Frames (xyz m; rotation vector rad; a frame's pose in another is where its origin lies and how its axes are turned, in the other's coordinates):
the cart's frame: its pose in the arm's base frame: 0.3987 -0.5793 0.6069 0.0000 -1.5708 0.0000
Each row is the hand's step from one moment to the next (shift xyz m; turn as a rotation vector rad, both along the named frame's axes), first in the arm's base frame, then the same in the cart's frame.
Working: the arm's base frame: its pose in the cart's frame: -0.6069 0.5793 0.3987 0.0000 1.5708 0.0000

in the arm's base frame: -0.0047 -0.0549 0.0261 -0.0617 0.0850 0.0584
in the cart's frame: 0.0261 -0.0549 0.0047 0.0584 0.0850 0.0617
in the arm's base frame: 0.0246 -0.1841 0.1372 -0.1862 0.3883 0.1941
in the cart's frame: 0.1372 -0.1841 -0.0246 0.1941 0.3883 0.1862
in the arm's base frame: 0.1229 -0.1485 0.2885 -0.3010 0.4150 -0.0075
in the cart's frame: 0.2885 -0.1485 -0.1229 -0.0075 0.4150 0.3010
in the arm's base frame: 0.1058 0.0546 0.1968 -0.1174 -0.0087 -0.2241
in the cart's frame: 0.1968 0.0546 -0.1058 -0.2241 -0.0087 0.1174
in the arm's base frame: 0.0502 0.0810 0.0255 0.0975 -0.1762 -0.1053
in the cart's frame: 0.0255 0.0810 -0.0502 -0.1053 -0.1762 -0.0975
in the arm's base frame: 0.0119 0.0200 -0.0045 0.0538 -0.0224 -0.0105
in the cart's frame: -0.0045 0.0200 -0.0119 -0.0105 -0.0224 -0.0538
